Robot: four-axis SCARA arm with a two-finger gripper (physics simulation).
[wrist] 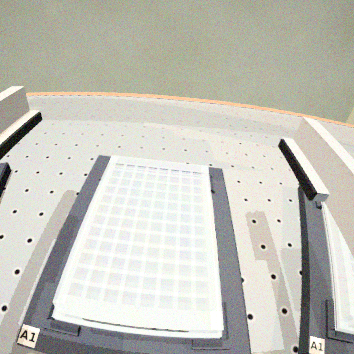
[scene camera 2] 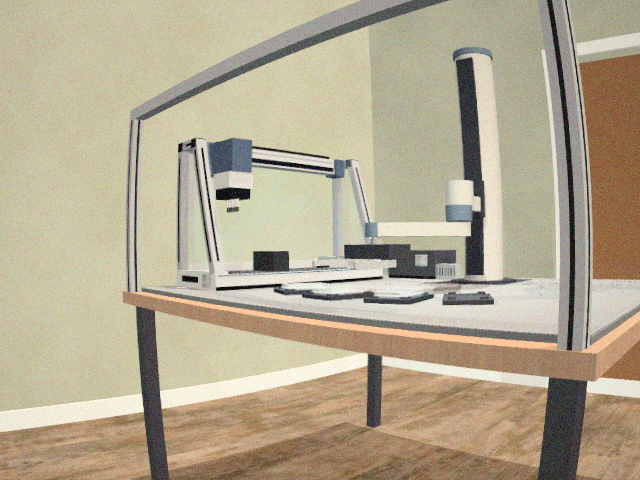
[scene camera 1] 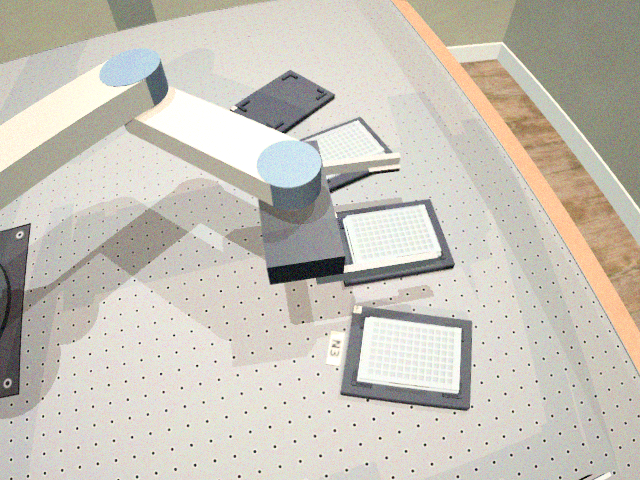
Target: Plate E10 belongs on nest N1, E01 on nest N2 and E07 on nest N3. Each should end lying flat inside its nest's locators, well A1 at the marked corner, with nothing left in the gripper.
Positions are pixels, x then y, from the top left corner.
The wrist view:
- my gripper: 159, 110
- nest N2: 53, 268
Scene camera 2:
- my gripper: 332, 264
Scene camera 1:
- my gripper: 415, 205
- dark nest labelled out: 340, 181
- nest N2: 448, 263
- dark nest N1: 292, 101
